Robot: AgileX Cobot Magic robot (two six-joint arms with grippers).
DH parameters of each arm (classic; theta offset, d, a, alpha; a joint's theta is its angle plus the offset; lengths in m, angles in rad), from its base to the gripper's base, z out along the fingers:
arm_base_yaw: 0 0.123 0 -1.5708
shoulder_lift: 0.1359 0 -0.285 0
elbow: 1.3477 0 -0.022 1.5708
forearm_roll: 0 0.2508 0 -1.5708
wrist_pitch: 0 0 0.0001 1.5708
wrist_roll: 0 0.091 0 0
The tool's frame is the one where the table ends.
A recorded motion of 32 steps. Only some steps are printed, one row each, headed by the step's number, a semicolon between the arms.
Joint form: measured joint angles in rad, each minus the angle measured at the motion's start. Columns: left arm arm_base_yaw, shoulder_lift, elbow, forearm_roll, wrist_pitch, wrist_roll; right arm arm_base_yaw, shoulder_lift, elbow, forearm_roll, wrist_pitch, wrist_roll.
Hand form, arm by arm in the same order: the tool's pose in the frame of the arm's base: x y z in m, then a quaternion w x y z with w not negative. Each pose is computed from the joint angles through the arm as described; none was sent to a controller.
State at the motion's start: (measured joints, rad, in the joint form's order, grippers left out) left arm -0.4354 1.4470 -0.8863 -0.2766 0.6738 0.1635; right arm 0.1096 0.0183 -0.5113 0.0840 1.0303 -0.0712
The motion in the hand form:
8: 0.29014 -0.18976 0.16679 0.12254 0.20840 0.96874 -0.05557; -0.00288 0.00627 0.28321 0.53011 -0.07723 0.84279 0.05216
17: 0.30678 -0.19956 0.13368 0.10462 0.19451 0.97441 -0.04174; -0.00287 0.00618 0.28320 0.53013 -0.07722 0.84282 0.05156
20: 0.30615 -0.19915 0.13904 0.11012 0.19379 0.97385 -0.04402; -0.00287 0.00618 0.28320 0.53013 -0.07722 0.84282 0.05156
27: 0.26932 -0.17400 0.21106 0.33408 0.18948 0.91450 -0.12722; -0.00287 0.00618 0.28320 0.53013 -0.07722 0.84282 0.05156
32: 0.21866 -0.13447 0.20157 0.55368 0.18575 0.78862 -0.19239; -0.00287 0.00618 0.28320 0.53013 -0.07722 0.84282 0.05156
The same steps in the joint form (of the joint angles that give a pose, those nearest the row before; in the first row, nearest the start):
8: -0.1394 0.3775 -0.2111 0.2494 -0.0122 -0.2953; 0.0000 0.0000 0.0000 0.0000 0.0000 0.0000
17: -0.1413 0.5090 -0.2676 0.2766 -0.0436 -0.3462; 0.0000 0.0000 0.0000 -0.0012 0.0000 0.0000
20: -0.1413 0.4933 -0.2662 0.2766 -0.0414 -0.3474; 0.0000 0.0000 0.0000 -0.0012 0.0000 0.0000
27: -0.1395 0.1358 0.0024 0.2965 -0.4458 -0.3475; 0.0000 0.0000 0.0000 -0.0012 0.0000 0.0000
32: -0.1087 -0.0401 0.4380 0.3158 -1.2273 -0.2931; 0.0000 0.0000 0.0000 -0.0012 0.0000 0.0000

